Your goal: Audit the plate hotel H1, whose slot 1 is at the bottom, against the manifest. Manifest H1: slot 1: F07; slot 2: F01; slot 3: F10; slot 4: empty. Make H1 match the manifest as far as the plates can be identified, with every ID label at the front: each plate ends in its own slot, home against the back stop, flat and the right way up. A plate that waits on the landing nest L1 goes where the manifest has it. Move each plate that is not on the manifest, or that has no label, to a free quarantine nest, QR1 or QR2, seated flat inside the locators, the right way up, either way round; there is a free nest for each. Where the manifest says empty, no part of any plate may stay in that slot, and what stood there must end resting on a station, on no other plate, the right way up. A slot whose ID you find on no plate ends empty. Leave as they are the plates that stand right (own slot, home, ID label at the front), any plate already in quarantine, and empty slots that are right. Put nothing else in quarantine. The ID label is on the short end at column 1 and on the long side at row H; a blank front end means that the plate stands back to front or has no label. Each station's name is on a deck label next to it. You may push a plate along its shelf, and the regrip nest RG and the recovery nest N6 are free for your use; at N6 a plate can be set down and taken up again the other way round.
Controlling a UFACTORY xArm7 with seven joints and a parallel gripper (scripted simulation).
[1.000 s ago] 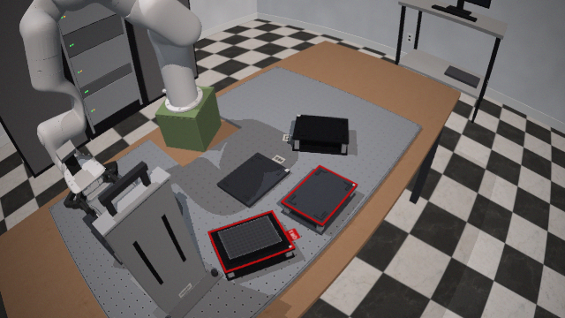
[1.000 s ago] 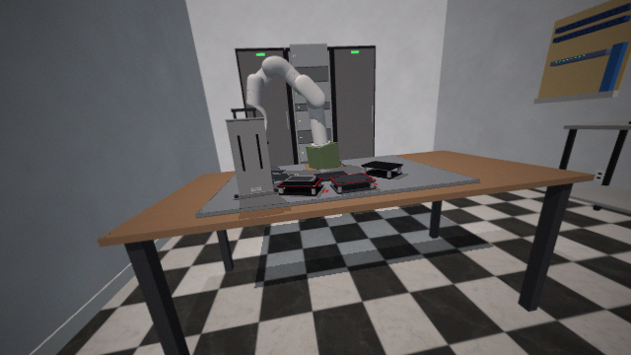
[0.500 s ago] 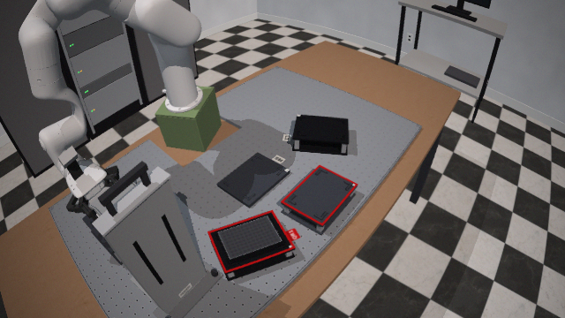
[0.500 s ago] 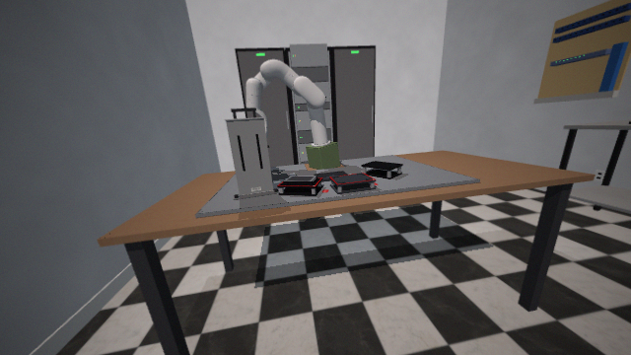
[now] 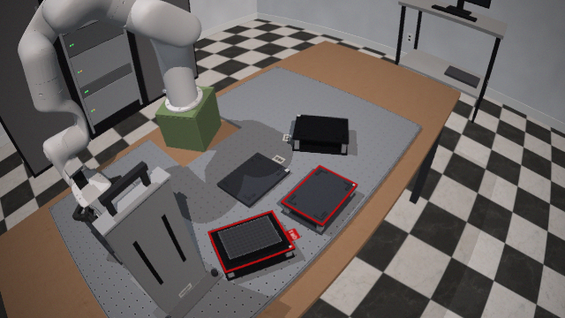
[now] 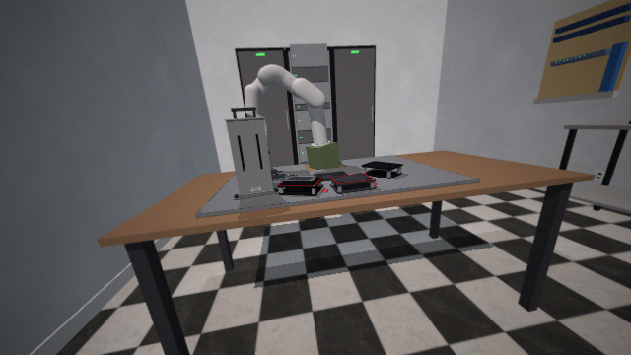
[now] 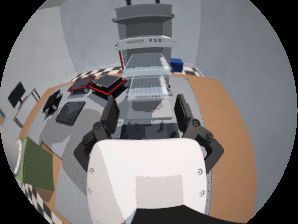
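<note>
Right now the pale well plate is 12 cm ahead of my hand, 2 cm above it and 1 cm to the right of it. The rest, counted from my hand: dark plate 27 cm ahead, 16 cm to the left, 9 cm below.
</note>
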